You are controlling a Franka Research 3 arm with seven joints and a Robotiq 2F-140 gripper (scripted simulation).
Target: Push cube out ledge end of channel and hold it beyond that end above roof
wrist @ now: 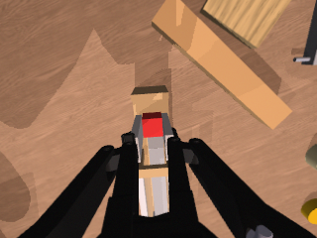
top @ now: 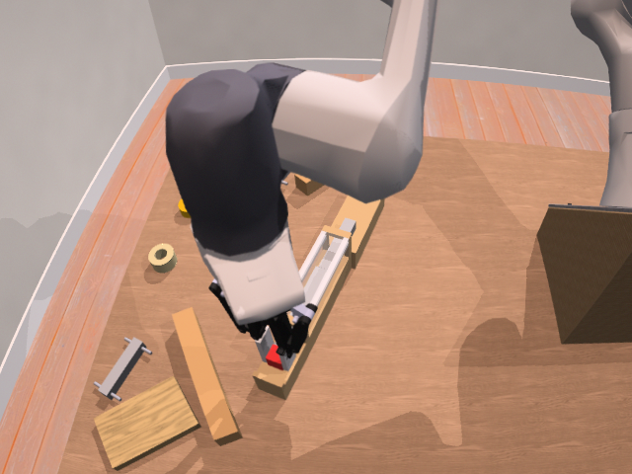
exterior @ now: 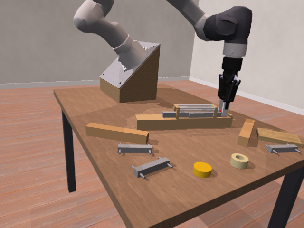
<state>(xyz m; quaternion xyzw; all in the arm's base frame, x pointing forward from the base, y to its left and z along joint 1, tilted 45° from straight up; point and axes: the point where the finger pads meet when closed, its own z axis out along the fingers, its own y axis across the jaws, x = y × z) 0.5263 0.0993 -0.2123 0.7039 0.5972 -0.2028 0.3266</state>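
Right now the grey rod is 1 cm behind my hand, 8 cm to the right of it and 3 cm below it. From my hand the other things lie so: wooden channel base 3 cm behind, 13 cm to the right, 3 cm below; then red cube 3 cm below; then wooden plate 18 cm ahead, 14 cm to the left, 7 cm below.
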